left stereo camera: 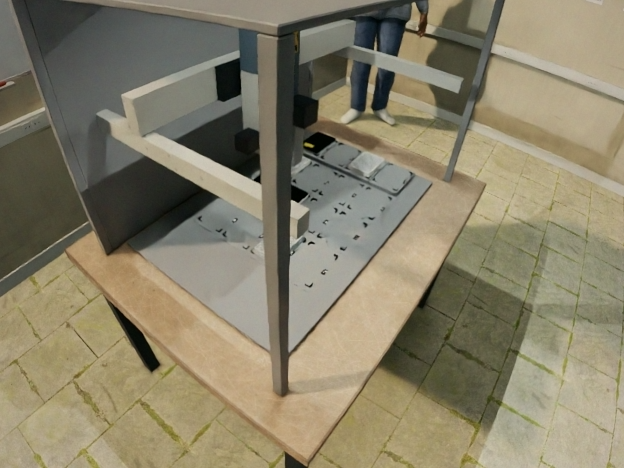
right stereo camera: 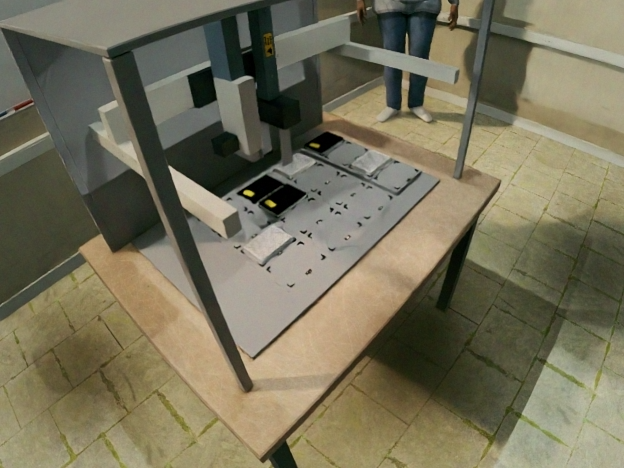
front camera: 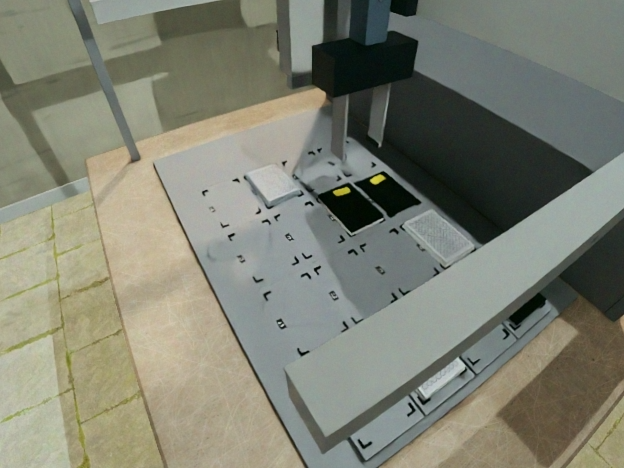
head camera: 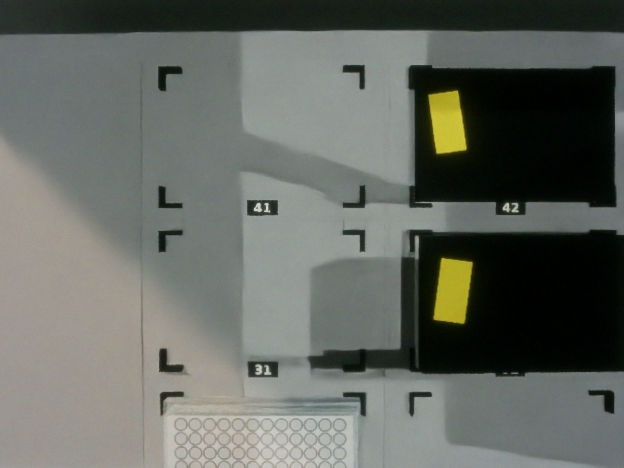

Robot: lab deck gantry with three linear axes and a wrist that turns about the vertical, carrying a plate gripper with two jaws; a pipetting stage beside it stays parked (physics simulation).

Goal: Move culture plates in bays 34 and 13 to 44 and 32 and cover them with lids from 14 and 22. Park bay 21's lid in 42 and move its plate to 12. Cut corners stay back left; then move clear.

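Places are measured from the robot's base along level axes (x ahead, y left, z up), in centimetres.
Where they show: gripper, fingertip midpoint: [right stereo camera: 277,159] [front camera: 356,149]; robot's base at its link origin: [left stereo camera: 309,286] [right stereo camera: 290,286] [front camera: 203,192].
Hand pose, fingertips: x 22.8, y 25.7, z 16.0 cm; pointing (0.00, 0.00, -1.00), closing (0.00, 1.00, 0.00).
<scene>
Things, the pixels of their top centre, and the offset from my fingertips. "spot": a spot on its surface instead.
- white culture plate at its top centre: [front camera: 272,181] [left stereo camera: 278,242] [right stereo camera: 267,241] dx -16.4, dy -10.7, dz -14.6 cm
- white plate at its top centre: [front camera: 438,233] [left stereo camera: 290,163] [right stereo camera: 294,163] dx +16.4, dy +10.7, dz -14.6 cm
- grey post at a spot on its surface: [left stereo camera: 274,201] [right stereo camera: 160,204] spot: dx -49.9, dy -37.8, dz +34.9 cm
My gripper [front camera: 357,151] [right stereo camera: 286,162] is open, its two jaws apart with nothing between them, raised over the back of the deck. Below it, the plate in bay 32 is covered by a black lid [front camera: 351,209] [head camera: 524,302] [right stereo camera: 288,198]; a thin pale plate edge shows at its left. A black lid [front camera: 390,193] [head camera: 524,136] [right stereo camera: 262,187] lies flat in bay 42. A white culture plate [front camera: 272,184] [head camera: 262,438] [right stereo camera: 267,244] sits uncovered in bay 21. In bay 44 a black lid [front camera: 526,308] [left stereo camera: 320,142] [right stereo camera: 325,142] shows on top; the front view partly hides it.
A white plate [front camera: 438,236] [right stereo camera: 297,165] stands in bay 43, another plate [front camera: 441,377] [left stereo camera: 366,164] [right stereo camera: 372,160] in bay 24. The parked pipetting stage [right stereo camera: 236,118] hangs beside the gripper. A gantry rail [front camera: 443,302] crosses the front view; a grey post [left stereo camera: 274,201] [right stereo camera: 176,216] stands at the table's corner.
</scene>
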